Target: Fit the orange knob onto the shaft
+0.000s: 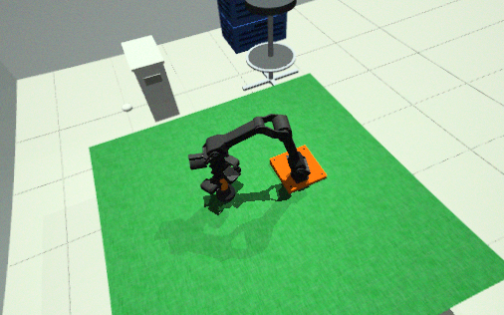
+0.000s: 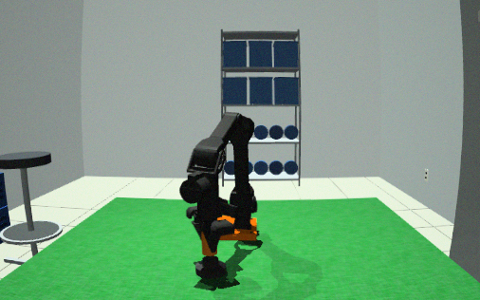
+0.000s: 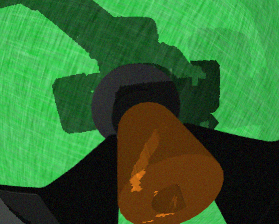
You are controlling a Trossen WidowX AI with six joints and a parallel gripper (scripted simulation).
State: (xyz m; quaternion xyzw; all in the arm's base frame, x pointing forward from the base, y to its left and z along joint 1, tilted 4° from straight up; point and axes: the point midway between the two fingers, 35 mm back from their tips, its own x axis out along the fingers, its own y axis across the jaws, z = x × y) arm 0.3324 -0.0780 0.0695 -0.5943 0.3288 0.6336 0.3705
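The dark round pedestal is 40 mm below my gripper tip. From my gripper tip the other things lie so: orange knob (20 mm above).
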